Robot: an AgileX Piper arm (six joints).
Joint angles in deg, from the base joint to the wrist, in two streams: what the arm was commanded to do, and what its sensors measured. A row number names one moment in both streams.
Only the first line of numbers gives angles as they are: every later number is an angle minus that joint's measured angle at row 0.
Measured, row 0: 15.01, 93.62, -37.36, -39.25, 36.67, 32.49
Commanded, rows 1 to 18: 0.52, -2.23, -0.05, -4.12, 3.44, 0.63; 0.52, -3.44, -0.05, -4.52, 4.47, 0.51; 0.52, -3.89, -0.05, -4.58, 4.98, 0.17; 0.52, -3.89, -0.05, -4.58, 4.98, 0.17; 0.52, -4.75, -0.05, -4.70, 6.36, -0.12; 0.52, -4.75, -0.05, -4.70, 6.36, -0.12; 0.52, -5.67, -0.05, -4.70, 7.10, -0.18; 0.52, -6.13, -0.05, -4.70, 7.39, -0.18; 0.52, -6.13, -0.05, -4.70, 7.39, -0.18; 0.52, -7.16, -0.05, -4.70, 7.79, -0.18; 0.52, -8.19, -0.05, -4.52, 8.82, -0.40; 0.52, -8.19, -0.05, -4.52, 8.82, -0.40; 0.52, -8.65, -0.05, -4.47, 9.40, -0.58; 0.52, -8.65, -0.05, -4.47, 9.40, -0.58; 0.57, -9.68, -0.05, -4.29, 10.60, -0.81; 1.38, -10.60, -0.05, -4.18, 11.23, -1.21; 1.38, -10.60, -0.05, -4.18, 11.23, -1.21; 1.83, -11.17, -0.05, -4.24, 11.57, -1.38
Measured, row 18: 0.80, -9.34, 0.00, -1.72, 8.71, -0.29
